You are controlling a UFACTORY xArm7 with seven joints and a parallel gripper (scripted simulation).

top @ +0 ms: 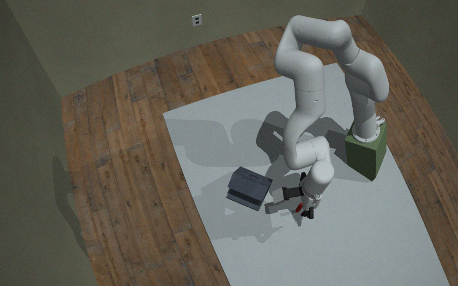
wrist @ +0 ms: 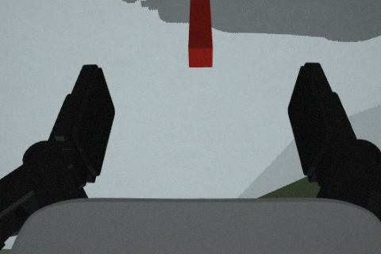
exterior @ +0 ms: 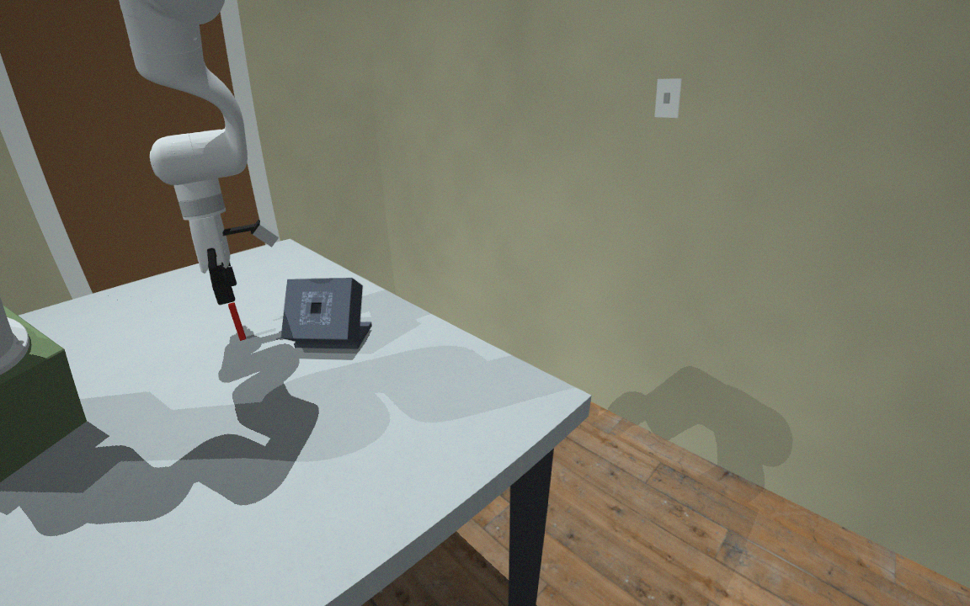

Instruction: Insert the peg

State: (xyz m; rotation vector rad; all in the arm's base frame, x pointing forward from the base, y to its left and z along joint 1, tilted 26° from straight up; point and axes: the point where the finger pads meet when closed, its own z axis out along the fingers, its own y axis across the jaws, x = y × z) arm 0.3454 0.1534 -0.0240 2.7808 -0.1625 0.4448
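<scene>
Now: hand 7 cm above the red peg.
</scene>
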